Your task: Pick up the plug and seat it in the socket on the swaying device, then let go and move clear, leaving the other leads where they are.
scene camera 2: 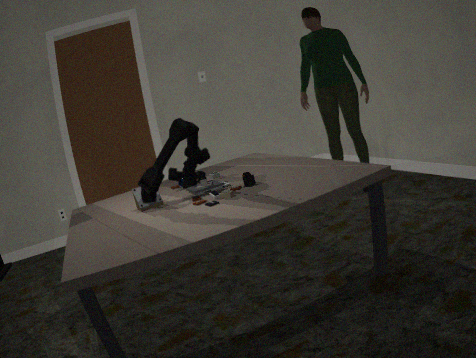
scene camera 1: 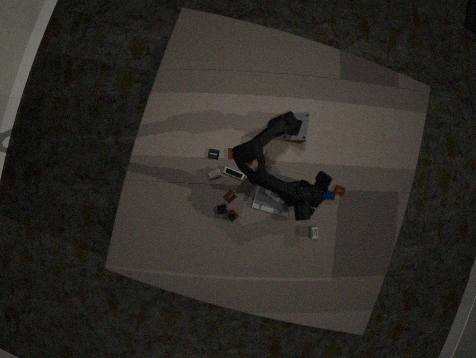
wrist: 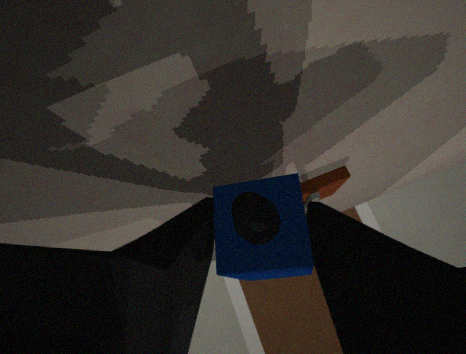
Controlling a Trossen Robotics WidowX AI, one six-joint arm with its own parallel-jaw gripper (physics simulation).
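Observation:
My gripper [scene camera 1: 326,193] [wrist: 261,210] is shut on the blue plug [scene camera 1: 329,195] [wrist: 263,242]; its black cable stub faces the wrist camera. It holds the plug low over the table [scene camera 1: 236,266], right of the arm. A small orange connector [scene camera 1: 339,190] [wrist: 327,182] lies just beyond the plug. The flat grey-white device [scene camera 1: 266,206] [scene camera 2: 206,186] lies left of the gripper, partly hidden under the arm; its socket is hidden. In the second scene view the gripper [scene camera 2: 184,181] sits close to the table top behind the device.
Several small leads lie left of the device: a black one [scene camera 1: 213,153], a white one [scene camera 1: 234,172], an orange one [scene camera 1: 229,195], a red one [scene camera 1: 231,215]. Another white one [scene camera 1: 314,232] lies below the gripper. The arm base [scene camera 1: 301,128] stands behind. A person [scene camera 2: 332,85] stands beyond the table.

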